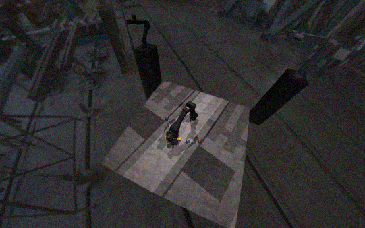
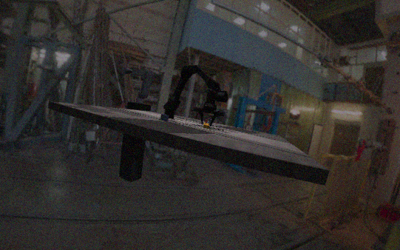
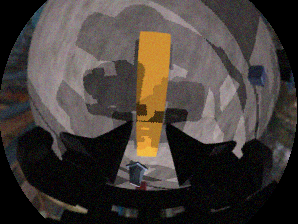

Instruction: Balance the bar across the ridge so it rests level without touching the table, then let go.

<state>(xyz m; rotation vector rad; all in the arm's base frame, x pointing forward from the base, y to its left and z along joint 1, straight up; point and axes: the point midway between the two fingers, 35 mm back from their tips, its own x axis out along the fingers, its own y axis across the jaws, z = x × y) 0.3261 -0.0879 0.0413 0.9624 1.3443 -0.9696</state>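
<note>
My gripper tip is 25 cm to the right of the small red block, 8 cm past it and 1 cm below it. From my gripper tip the other things lie so: bar 3 cm to the right, 1 cm ahead; then small blue block 19 cm to the right, 18 cm behind, 1 cm above.
</note>
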